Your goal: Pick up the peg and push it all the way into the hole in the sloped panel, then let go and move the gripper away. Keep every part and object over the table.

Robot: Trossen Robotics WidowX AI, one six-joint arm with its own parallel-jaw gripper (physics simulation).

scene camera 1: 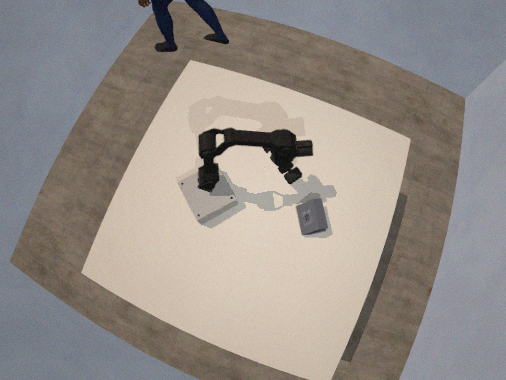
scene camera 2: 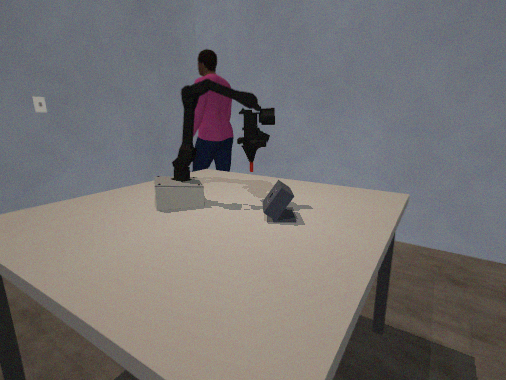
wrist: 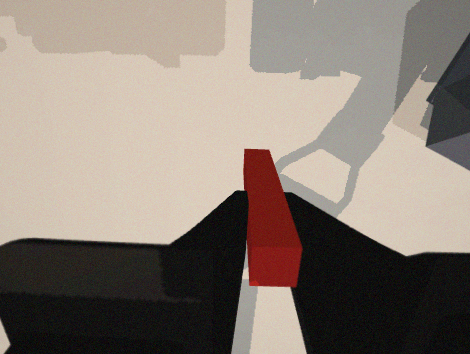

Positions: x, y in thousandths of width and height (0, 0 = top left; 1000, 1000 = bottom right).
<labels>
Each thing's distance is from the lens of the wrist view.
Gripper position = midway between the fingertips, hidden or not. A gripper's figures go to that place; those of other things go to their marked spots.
my gripper (wrist: 559, 575): 0.11 m
red peg (wrist: 584, 705): 0.07 m
</labels>
